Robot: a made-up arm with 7 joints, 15 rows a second.
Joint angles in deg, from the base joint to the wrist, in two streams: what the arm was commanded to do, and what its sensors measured. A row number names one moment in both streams.
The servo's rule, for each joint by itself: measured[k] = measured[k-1] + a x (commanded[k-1-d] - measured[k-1]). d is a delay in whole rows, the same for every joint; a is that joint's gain. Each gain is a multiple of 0.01, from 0.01 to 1. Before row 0 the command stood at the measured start. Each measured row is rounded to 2 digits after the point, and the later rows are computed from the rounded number. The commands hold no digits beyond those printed.
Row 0, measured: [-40.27, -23.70, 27.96, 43.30, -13.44, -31.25, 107.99]
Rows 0 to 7, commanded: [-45.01, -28.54, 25.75, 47.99, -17.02, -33.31, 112.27]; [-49.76, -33.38, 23.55, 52.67, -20.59, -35.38, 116.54]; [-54.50, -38.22, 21.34, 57.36, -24.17, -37.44, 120.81]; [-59.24, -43.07, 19.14, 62.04, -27.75, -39.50, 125.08]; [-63.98, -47.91, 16.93, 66.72, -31.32, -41.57, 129.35]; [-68.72, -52.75, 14.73, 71.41, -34.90, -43.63, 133.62]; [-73.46, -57.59, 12.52, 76.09, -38.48, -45.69, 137.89]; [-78.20, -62.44, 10.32, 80.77, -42.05, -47.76, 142.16]
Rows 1 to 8, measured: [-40.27, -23.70, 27.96, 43.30, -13.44, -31.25, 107.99]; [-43.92, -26.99, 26.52, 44.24, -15.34, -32.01, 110.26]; [-48.42, -31.34, 24.59, 45.93, -18.12, -33.26, 113.59]; [-53.10, -36.02, 22.48, 48.22, -21.33, -34.81, 117.42]; [-57.83, -40.81, 20.31, 50.98, -24.73, -36.55, 121.48]; [-62.57, -45.64, 18.11, 54.13, -28.22, -38.41, 125.65]; [-67.31, -50.47, 15.91, 57.59, -31.76, -40.34, 129.87]; [-72.05, -55.31, 13.71, 61.29, -35.32, -42.32, 134.12]
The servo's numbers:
d 1
a 0.77 0.68 0.65 0.20 0.53 0.37 0.53

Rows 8 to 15, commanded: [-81.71, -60.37, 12.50, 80.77, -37.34, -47.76, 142.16]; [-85.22, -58.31, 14.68, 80.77, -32.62, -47.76, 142.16]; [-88.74, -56.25, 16.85, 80.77, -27.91, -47.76, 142.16]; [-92.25, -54.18, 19.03, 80.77, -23.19, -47.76, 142.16]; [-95.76, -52.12, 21.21, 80.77, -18.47, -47.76, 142.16]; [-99.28, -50.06, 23.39, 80.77, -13.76, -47.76, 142.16]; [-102.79, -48.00, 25.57, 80.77, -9.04, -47.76, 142.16]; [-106.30, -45.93, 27.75, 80.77, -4.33, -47.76, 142.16]
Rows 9 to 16, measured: [-76.79, -60.16, 11.51, 65.19, -38.89, -44.33, 138.38]; [-80.58, -60.30, 12.15, 68.31, -38.07, -45.60, 140.38]; [-84.15, -58.95, 13.79, 70.80, -35.18, -46.40, 141.32]; [-87.68, -57.11, 15.78, 72.79, -31.33, -46.90, 141.77]; [-91.20, -55.12, 17.89, 74.39, -27.02, -47.22, 141.98]; [-94.71, -53.08, 20.05, 75.67, -22.49, -47.42, 142.08]; [-98.23, -51.03, 22.22, 76.69, -17.86, -47.55, 142.12]; [-101.74, -48.97, 24.40, 77.51, -13.19, -47.63, 142.14]
